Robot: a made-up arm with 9 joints. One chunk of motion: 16 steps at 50 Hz.
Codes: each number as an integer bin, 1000 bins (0 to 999) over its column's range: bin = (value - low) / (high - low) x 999, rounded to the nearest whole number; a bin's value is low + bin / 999 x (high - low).
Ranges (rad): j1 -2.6..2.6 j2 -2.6..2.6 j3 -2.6..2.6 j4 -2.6..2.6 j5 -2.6..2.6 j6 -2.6..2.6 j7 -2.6..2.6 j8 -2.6..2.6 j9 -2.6..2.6
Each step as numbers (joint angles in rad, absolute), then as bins.
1 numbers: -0.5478 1.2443 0.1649 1.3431 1.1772 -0.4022 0.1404 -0.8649 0.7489
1 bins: 394 739 531 758 726 422 526 333 643
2 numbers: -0.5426 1.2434 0.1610 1.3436 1.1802 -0.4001 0.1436 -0.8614 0.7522
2 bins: 395 738 530 758 726 423 527 334 644
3 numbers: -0.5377 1.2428 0.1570 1.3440 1.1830 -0.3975 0.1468 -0.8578 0.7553
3 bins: 396 738 530 758 727 423 528 335 645
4 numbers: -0.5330 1.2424 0.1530 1.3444 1.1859 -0.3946 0.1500 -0.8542 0.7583
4 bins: 397 738 529 758 727 424 528 335 645
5 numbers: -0.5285 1.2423 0.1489 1.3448 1.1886 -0.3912 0.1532 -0.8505 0.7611
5 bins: 398 738 528 758 728 424 529 336 646
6 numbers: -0.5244 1.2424 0.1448 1.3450 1.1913 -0.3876 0.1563 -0.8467 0.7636
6 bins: 399 738 527 758 728 425 530 337 646
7 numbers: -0.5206 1.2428 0.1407 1.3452 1.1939 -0.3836 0.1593 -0.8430 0.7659
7 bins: 399 738 527 758 729 426 530 338 647
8 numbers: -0.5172 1.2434 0.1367 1.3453 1.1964 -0.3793 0.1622 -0.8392 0.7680
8 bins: 400 738 526 758 729 427 531 338 647
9 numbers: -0.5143 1.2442 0.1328 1.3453 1.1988 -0.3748 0.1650 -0.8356 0.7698
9 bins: 401 739 525 758 730 427 531 339 647
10 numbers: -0.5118 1.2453 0.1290 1.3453 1.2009 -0.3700 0.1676 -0.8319 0.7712
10 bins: 401 739 524 758 730 428 532 340 648
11 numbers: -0.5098 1.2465 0.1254 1.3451 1.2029 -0.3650 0.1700 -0.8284 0.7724
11 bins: 402 739 524 758 731 429 532 340 648
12 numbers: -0.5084 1.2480 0.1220 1.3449 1.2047 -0.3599 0.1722 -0.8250 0.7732
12 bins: 402 739 523 758 731 430 533 341 648
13 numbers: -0.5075 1.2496 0.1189 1.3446 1.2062 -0.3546 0.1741 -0.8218 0.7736
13 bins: 402 740 522 758 731 431 533 342 648
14 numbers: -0.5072 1.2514 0.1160 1.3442 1.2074 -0.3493 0.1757 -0.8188 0.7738
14 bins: 402 740 522 758 731 432 533 342 648
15 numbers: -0.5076 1.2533 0.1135 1.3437 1.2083 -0.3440 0.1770 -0.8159 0.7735
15 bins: 402 740 521 758 732 433 534 343 648
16 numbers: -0.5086 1.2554 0.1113 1.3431 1.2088 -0.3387 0.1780 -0.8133 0.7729
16 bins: 402 741 521 758 732 434 534 343 648
